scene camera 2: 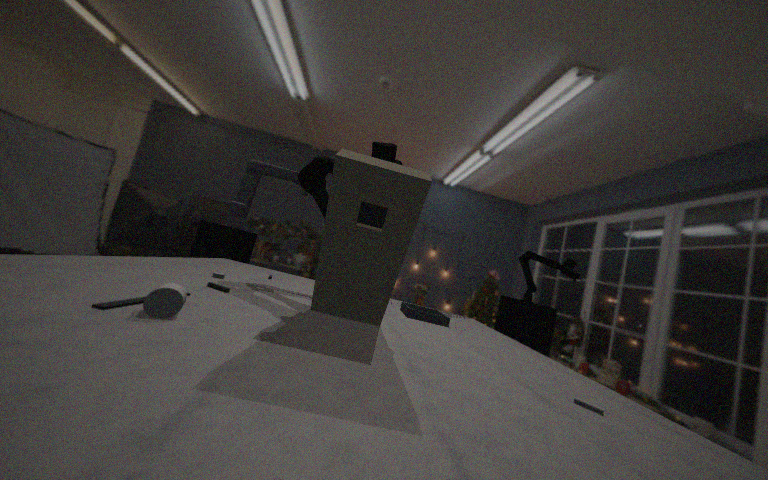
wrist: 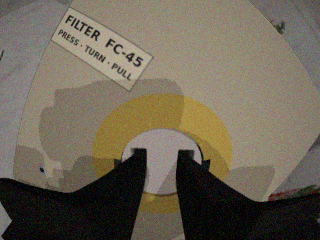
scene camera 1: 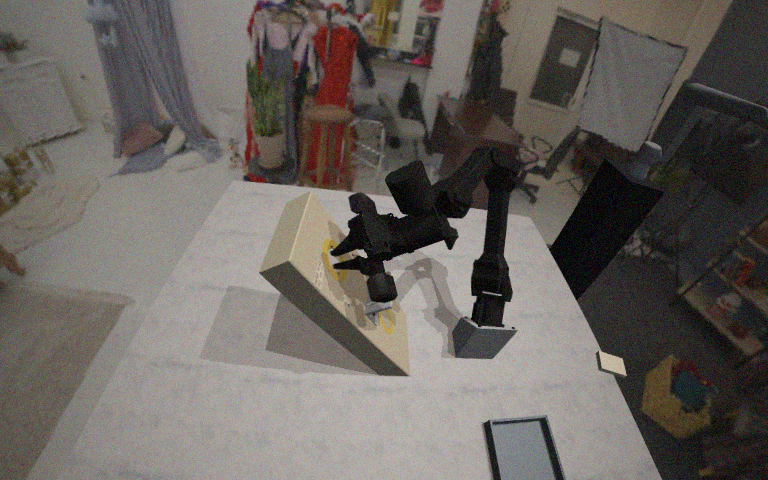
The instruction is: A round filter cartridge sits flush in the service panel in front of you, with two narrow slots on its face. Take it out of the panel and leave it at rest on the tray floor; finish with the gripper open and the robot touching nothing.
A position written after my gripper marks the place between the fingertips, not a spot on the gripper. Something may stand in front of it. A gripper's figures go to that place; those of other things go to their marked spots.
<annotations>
My gripper (wrist: pixel 161 157): 0.10 m from the lens. A round white filter cartridge (wrist: pixel 162 144) is 0.09 m from the lens.
</annotations>
